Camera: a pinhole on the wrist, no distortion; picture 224 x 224 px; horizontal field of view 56.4 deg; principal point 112.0 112.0 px. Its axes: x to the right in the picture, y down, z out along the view. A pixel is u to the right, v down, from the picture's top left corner.
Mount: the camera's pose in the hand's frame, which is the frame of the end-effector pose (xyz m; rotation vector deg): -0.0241 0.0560 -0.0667 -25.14 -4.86 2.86
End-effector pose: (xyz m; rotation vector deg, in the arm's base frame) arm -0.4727 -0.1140 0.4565 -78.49 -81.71 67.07
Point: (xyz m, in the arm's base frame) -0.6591 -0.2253 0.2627
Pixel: 87.4 82.8
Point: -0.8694 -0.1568 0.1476
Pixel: 139.6 77.8
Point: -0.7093 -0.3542 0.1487
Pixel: 44.9 119.0
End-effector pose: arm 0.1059 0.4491 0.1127 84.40 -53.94 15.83
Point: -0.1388 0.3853 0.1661
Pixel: 73.8 146.5
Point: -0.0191 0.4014 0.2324
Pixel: 189.4 161.3
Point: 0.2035 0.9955 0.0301
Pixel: behind the camera
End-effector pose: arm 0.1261 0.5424 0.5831 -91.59 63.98 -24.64
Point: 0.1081 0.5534 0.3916
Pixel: 208.1 186.2
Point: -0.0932 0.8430 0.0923
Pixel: outside the picture
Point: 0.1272 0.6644 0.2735
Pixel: 137.3 178.5
